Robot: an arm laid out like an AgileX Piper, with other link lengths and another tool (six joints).
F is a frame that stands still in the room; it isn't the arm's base.
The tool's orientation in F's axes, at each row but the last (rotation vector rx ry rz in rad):
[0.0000, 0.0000, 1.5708]
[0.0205, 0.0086, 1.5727]
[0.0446, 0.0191, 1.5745]
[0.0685, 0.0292, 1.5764]
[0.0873, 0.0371, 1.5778]
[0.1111, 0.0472, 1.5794]
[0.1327, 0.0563, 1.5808]
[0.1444, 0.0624, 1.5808]
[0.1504, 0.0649, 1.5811]
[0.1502, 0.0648, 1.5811]
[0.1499, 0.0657, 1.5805]
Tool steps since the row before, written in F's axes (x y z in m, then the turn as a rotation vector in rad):
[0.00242, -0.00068, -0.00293, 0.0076, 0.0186, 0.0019]
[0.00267, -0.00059, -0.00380, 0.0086, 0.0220, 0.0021]
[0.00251, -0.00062, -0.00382, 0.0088, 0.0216, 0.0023]
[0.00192, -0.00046, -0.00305, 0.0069, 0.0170, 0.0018]
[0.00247, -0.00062, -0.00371, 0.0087, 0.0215, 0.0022]
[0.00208, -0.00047, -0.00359, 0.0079, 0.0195, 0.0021]
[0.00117, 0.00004, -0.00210, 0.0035, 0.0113, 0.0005]
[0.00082, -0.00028, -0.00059, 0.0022, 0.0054, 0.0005]
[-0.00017, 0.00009, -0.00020, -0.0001, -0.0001, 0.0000]
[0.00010, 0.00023, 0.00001, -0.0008, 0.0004, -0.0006]
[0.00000, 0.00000, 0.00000, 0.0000, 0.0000, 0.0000]
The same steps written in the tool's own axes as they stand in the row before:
[-0.00068, -0.00242, -0.00293, 0.0186, -0.0076, 0.0019]
[-0.00062, -0.00274, -0.00375, 0.0220, -0.0086, 0.0021]
[-0.00069, -0.00266, -0.00370, 0.0216, -0.0088, 0.0023]
[-0.00055, -0.00210, -0.00291, 0.0170, -0.0069, 0.0018]
[-0.00076, -0.00275, -0.00348, 0.0215, -0.0087, 0.0022]
[-0.00063, -0.00242, -0.00334, 0.0195, -0.0079, 0.0021]
[-0.00007, -0.00141, -0.00194, 0.0113, -0.0036, 0.0004]
[-0.00032, -0.00089, -0.00046, 0.0054, -0.0022, 0.0005]
[0.00008, 0.00014, -0.00023, -0.0001, 0.0001, 0.0000]
[0.00023, -0.00010, 0.00001, 0.0004, 0.0007, -0.0007]
[0.00000, 0.00000, 0.00000, 0.0000, 0.0000, 0.0000]

